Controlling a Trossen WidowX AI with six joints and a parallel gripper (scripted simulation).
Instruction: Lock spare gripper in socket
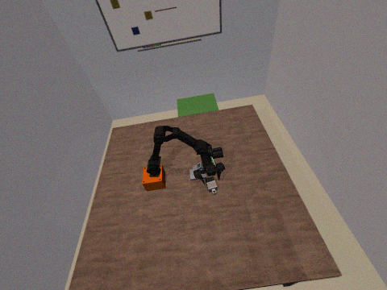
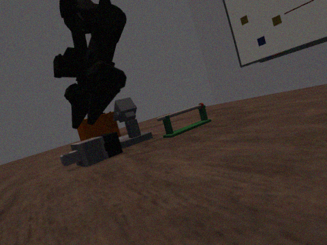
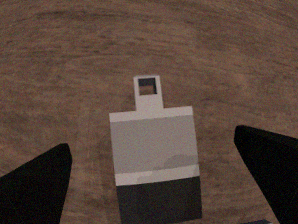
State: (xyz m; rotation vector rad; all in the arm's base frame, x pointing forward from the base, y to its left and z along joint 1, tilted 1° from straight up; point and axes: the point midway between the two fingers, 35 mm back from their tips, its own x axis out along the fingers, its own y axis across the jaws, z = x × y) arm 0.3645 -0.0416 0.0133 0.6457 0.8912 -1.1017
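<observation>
Right now the spare gripper is 5 cm below my gripper tip. Also, from my gripper tip: grey mount (11 cm to the left, 9 cm behind, 2 cm below); green rack (23 cm to the left, 5 cm below, 1 cm behind).
</observation>
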